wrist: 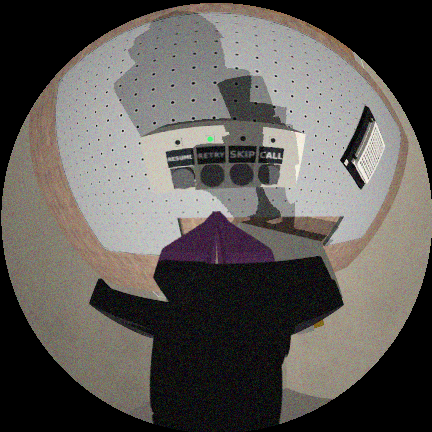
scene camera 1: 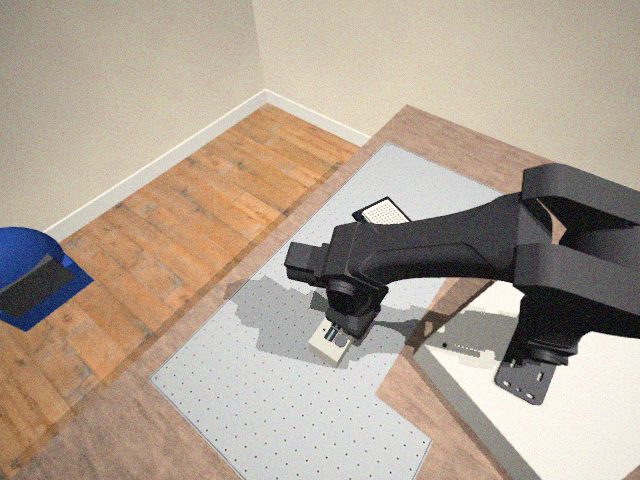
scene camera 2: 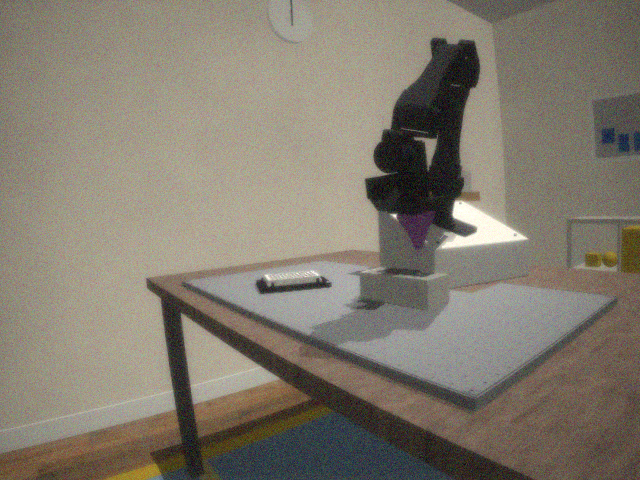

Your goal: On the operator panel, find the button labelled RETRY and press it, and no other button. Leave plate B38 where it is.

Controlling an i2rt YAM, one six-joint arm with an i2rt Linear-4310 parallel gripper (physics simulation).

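Note:
The operator panel (scene camera 1: 321, 342) (scene camera 2: 385, 290) (wrist: 154, 157) is a small cream box on the perforated board. In the wrist view its labels read RESUME, RETRY, SKIP and CALL, with a round dark button under each. The RETRY button (wrist: 212, 175) is second from the left; the lamp (wrist: 210, 139) above its label is lit green. My gripper (scene camera 2: 419, 245) (wrist: 216, 217) is shut and empty, its purple fingertips above the panel and apart from it. In scene camera 1 the arm hides the fingertips. A white plate (scene camera 1: 386, 212) (scene camera 2: 292, 279) (wrist: 374, 152) sits in a black holder; no B38 label is readable.
The pale perforated board (scene camera 1: 289, 408) (scene camera 2: 516, 330) (wrist: 95, 130) lies on a wooden table (scene camera 1: 103, 413) (scene camera 2: 584, 372). A large white housing (scene camera 1: 594, 408) (scene camera 2: 491, 260) stands beside it. The arm casts a shadow across the panel and board.

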